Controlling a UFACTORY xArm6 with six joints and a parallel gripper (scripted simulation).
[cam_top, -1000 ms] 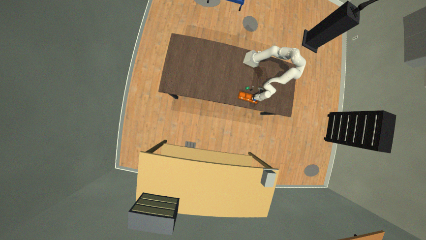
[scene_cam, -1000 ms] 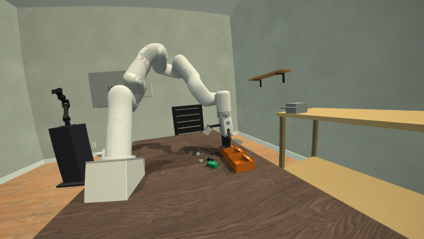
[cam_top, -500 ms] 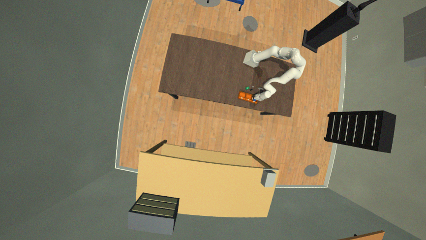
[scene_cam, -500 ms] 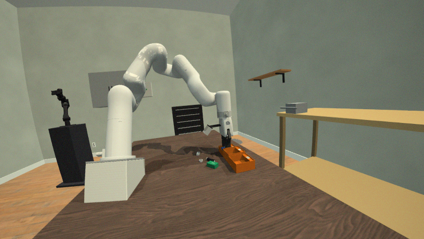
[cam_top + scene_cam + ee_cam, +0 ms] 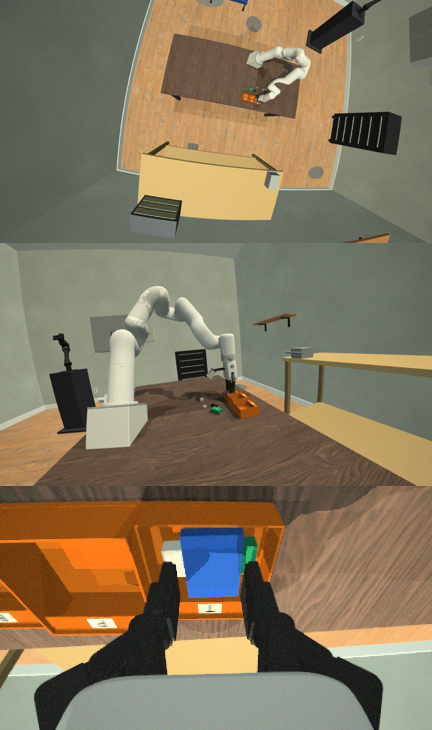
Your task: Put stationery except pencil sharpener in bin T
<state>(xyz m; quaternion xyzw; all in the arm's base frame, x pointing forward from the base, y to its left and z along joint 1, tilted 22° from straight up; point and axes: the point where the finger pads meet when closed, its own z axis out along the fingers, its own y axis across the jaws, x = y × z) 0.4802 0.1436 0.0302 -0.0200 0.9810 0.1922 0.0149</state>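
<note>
My gripper is now 30 mm above the blue block. From my hand the other things lie so: orange bin: 80 mm to the right, 40 mm below, 10 mm ahead; then green 9V battery: 120 mm to the right, 110 mm behind, 50 mm below; then black cylinder: 100 mm behind, 70 mm to the right, 50 mm below.
</note>
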